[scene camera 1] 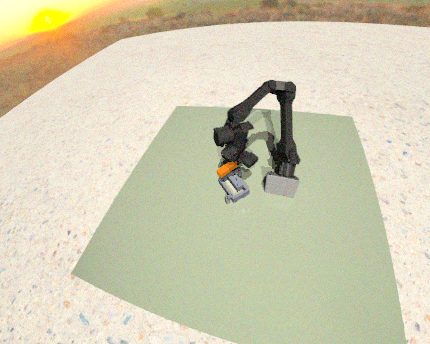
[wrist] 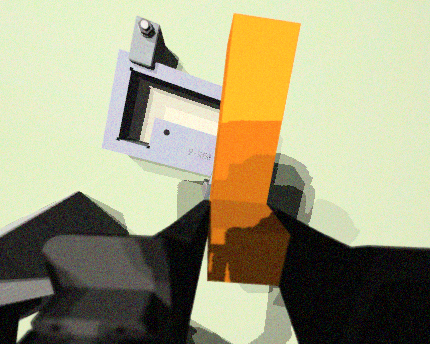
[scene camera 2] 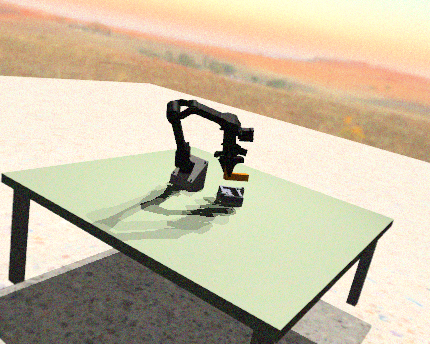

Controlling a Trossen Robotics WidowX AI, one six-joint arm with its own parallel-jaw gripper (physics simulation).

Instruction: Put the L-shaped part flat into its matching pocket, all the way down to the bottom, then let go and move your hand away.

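Frame: origin at the arm's base, x back, y right, z up, level; metres.
Seen in the pictures: gripper, fingertip midpoint: (scene camera 1: 235,162) (wrist: 233,207) (scene camera 2: 227,176); arm's base, origin of the base link: (scene camera 1: 285,175) (scene camera 2: 186,167).
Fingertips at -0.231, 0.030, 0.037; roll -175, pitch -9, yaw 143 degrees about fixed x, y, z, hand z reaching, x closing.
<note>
Pixels of each thing's top centre, then the offset from my fingertips to it, as dx, dy, dz. "pt": a spot on its surface instead. Level surfaces: height alone.
- grey pocket block, middle of its top: (wrist: 184,123) (scene camera 2: 231,189) (scene camera 1: 233,182) -0.005, -0.061, -0.072
- clamp tab with a bolt, surface spot: (wrist: 144,45) pt -0.015, -0.133, -0.079
- green table top, its level: dz -0.120
The orange L-shaped part (scene camera 1: 227,169) (scene camera 2: 237,177) (wrist: 255,115) is held above the table; in the wrist view it looks like a long bar pointing away from the fingers, and its short leg cannot be made out. My gripper (scene camera 2: 228,176) (wrist: 233,207) is shut on the near end of the part. The grey pocket block (scene camera 1: 241,195) (scene camera 2: 230,200) (wrist: 111,112) stands on the mat, lower than the part. In the wrist view the part covers the block's right end, and the pocket's left side shows a pale floor. The part is apart from the block in scene camera 2.
The block carries a clamp tab with a bolt (wrist: 144,45) at its upper left corner in the wrist view. The arm's base (scene camera 1: 281,185) (scene camera 2: 189,174) stands close beside the block. Both rest on the green table top (scene camera 1: 200,260) (scene camera 2: 300,240).
</note>
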